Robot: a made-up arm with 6 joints. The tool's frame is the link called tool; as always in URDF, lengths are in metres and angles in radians. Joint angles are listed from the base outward. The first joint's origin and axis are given. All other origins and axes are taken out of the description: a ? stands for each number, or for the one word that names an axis. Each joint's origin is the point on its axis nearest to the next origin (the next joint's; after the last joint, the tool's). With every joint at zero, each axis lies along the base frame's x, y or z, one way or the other. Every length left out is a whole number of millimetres.
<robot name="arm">
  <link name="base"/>
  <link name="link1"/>
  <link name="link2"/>
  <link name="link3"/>
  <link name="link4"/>
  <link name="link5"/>
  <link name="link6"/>
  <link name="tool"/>
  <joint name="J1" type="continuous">
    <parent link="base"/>
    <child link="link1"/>
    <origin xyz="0 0 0.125"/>
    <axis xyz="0 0 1"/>
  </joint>
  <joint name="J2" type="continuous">
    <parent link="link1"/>
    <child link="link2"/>
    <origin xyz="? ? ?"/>
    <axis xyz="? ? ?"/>
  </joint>
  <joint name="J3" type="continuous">
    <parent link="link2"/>
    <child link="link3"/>
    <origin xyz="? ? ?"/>
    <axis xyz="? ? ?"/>
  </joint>
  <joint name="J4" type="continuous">
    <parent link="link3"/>
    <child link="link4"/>
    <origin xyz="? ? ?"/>
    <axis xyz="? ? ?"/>
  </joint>
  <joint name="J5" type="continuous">
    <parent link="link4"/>
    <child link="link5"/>
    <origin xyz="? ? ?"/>
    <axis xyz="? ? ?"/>
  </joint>
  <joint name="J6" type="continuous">
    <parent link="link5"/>
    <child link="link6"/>
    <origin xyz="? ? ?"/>
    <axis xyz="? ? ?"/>
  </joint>
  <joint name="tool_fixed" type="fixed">
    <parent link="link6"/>
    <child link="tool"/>
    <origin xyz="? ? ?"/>
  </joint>
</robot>
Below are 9 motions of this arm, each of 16 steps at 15 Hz.
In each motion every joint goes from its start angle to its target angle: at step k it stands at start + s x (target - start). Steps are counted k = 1, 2, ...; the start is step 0. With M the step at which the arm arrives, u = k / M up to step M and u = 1 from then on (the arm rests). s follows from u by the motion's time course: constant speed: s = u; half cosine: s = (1 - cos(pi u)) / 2; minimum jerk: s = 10 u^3 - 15 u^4 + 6 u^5.
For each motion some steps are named. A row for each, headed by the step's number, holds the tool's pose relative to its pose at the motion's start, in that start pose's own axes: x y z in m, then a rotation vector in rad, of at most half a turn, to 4 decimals.
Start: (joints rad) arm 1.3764 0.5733 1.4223 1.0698 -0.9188 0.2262
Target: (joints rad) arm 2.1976 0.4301 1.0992 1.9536 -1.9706 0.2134
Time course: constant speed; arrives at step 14
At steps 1, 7, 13, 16:
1: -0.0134 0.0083 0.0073 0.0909 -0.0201 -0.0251
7: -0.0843 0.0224 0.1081 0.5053 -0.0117 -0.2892
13: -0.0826 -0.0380 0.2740 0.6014 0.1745 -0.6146
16: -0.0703 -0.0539 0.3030 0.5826 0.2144 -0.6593

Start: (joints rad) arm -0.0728 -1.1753 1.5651 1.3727 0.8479 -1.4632
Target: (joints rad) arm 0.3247 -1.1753 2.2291 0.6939 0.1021 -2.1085
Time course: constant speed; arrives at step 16
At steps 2, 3, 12, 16:
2: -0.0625 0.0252 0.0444 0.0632 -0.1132 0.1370
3: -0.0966 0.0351 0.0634 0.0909 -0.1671 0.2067
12: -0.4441 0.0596 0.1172 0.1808 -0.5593 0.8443
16: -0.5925 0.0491 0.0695 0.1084 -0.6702 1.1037

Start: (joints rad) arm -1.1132 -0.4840 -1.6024 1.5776 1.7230 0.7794
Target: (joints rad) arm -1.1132 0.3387 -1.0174 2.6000 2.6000 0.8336
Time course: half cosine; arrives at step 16
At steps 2, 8, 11, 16:
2: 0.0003 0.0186 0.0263 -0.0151 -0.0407 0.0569
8: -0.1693 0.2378 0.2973 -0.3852 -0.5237 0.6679
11: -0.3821 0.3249 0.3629 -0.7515 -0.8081 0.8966
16: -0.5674 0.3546 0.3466 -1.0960 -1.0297 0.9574

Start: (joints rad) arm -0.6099 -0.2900 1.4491 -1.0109 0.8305 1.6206
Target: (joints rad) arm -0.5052 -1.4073 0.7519 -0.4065 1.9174 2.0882
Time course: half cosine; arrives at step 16
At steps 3, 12, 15, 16:
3: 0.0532 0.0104 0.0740 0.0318 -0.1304 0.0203
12: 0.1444 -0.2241 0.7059 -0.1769 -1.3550 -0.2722
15: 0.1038 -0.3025 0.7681 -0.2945 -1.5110 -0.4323
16: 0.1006 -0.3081 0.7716 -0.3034 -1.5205 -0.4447

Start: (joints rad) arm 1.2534 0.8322 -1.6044 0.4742 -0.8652 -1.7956
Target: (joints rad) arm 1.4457 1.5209 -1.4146 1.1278 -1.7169 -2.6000
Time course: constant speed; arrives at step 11
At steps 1, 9, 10, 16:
1: -0.0503 -0.0314 -0.0045 0.1402 -0.0813 0.0942
9: -0.2847 -0.2603 -0.3215 0.7864 -0.6622 1.0774
10: -0.2795 -0.2751 -0.3785 0.7893 -0.7148 1.2185
16: -0.2660 -0.2859 -0.4340 0.7715 -0.7603 1.3587

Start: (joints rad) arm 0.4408 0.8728 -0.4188 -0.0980 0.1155 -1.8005
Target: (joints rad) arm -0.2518 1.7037 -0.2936 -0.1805 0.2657 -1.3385
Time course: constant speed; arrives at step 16
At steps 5, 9, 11, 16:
5: -0.0396 -0.0776 0.0219 0.1166 -0.1356 -0.2108
9: -0.0667 -0.1414 0.0186 0.2255 -0.1714 -0.3879
11: -0.0783 -0.1725 0.0101 0.2837 -0.1639 -0.4743
16: -0.1007 -0.2431 -0.0298 0.4339 -0.0710 -0.6676

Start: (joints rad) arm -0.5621 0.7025 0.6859 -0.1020 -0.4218 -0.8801
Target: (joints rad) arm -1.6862 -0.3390 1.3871 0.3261 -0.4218 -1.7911
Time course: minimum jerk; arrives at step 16
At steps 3, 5, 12, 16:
3: -0.0314 -0.0111 -0.0057 0.0853 -0.0875 -0.0571
5: -0.1196 -0.0294 -0.0397 0.3047 -0.3419 -0.1900
12: -0.2494 0.1474 -0.5824 0.9320 -2.1199 -0.1425
16: -0.1794 0.1684 -0.6621 0.8837 -2.3857 0.0138

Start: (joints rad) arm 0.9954 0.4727 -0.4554 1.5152 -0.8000 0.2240
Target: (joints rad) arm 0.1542 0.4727 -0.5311 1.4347 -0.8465 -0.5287
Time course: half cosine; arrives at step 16
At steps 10, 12, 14, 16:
10: 0.1530 0.0172 0.0388 0.6925 -0.5181 -0.0567
12: 0.1821 0.0114 0.0483 0.8449 -0.6500 -0.0333
14: 0.2007 0.0061 0.0541 0.9434 -0.7398 -0.0093
16: 0.2071 0.0040 0.0559 0.9773 -0.7716 0.0008

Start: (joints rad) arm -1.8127 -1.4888 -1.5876 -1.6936 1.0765 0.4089
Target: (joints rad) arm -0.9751 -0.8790 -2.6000 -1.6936 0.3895 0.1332
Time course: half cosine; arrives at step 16
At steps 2, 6, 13, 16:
2: 0.0039 -0.0078 0.0071 0.0539 -0.0587 -0.0239
6: -0.0022 -0.0943 0.0352 0.4346 -0.4693 -0.2534
13: -0.2009 -0.2891 -0.1503 1.0891 -1.3353 -1.1630
16: -0.2385 -0.2911 -0.1998 1.1326 -1.4440 -1.3348

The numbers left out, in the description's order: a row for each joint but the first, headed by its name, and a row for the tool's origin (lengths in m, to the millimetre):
J2: xyz 0.057 0.19 0, axis 0 1 0
J3: xyz -0.123 0 0.18, axis 0 0 -1
J4: xyz 0.082 -0.06 0, axis 1 0 0
J5: xyz 0 -0.311 -0.355, axis 0 1 0
J6: xyz 0.071 0 0.029, axis -1 0 0
tool: xyz 0 0.155 0.079

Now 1 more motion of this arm.
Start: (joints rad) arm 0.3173 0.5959 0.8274 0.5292 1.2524 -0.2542
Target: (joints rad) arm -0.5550 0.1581 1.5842 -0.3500 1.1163 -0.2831
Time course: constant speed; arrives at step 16
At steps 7, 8, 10, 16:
7: -0.0957 -0.1650 -0.0540 0.5800 -0.3038 -0.2516
8: -0.1077 -0.1810 -0.0825 0.6693 -0.3258 -0.2973
10: -0.1291 -0.2000 -0.1511 0.8502 -0.3514 -0.3929
16: -0.1684 -0.1232 -0.3916 1.3958 -0.2706 -0.6831

